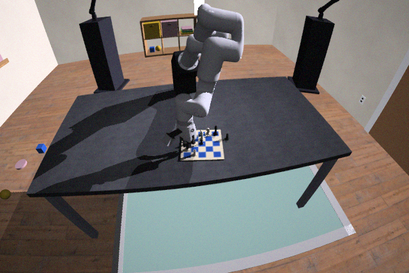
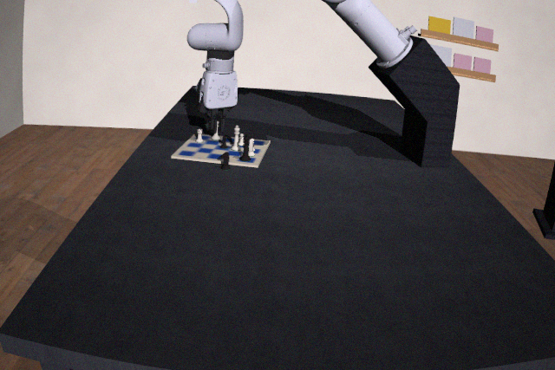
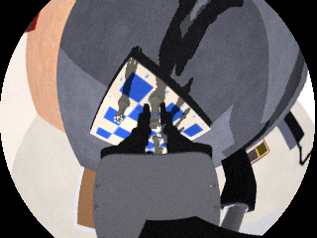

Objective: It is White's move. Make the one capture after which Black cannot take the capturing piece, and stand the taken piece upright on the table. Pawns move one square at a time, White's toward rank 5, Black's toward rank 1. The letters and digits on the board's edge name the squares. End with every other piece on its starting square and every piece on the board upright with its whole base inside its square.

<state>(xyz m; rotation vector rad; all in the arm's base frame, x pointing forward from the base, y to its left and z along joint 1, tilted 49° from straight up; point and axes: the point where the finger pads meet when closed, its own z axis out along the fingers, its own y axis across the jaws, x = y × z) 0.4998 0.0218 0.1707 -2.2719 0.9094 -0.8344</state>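
Now: the blue-and-cream chessboard 50 mm behind my hand, 70 mm to the left of it and 40 mm below it. The rest, counted from my hand: white piece 90 mm behind, 60 mm to the left, 10 mm below.
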